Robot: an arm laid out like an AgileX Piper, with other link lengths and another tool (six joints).
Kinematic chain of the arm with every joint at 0, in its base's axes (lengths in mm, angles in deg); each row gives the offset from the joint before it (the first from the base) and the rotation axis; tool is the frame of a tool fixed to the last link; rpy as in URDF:
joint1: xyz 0 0 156.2 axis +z
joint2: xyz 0 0 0 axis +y
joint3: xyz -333.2 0 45.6 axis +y
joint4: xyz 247.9 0 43.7 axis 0.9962 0 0.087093
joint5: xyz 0 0 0 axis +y
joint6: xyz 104.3 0 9.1 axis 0.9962 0 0.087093
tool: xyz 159.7 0 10.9 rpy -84.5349 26.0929 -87.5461
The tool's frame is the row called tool.
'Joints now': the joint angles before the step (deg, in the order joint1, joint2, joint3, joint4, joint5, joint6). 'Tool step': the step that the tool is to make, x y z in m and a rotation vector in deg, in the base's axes. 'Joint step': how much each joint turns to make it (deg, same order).
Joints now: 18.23, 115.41, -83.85, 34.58, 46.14, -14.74
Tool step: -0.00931, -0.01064, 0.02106, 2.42, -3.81, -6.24
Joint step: 0.01, -7.12, 9.51, 3.89, -8.41, 0.01
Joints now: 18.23, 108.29, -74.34, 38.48, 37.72, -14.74
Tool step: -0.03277, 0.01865, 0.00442, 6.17, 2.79, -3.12
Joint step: 1.66, -3.85, 7.98, 10.95, -2.95, -3.36
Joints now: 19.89, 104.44, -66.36, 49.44, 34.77, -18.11
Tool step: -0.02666, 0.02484, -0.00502, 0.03, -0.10, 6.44
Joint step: 3.15, 0.03, 1.31, 2.18, 1.19, -4.93
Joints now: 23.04, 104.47, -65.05, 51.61, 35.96, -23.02
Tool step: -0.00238, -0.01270, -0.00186, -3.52, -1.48, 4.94
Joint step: -1.13, 0.00, -1.62, -5.59, 3.26, -1.20
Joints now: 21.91, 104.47, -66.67, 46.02, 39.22, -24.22
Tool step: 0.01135, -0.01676, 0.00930, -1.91, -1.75, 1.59
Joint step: -2.23, -0.27, -2.78, -4.04, 2.90, 0.00
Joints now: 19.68, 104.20, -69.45, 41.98, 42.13, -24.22
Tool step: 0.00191, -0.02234, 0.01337, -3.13, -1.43, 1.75
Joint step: -1.93, -1.79, -2.13, -5.75, 3.82, 1.40
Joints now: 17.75, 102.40, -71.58, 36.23, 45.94, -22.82
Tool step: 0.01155, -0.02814, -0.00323, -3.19, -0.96, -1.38
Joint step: -2.45, -0.11, -0.56, -4.20, 0.28, 1.05
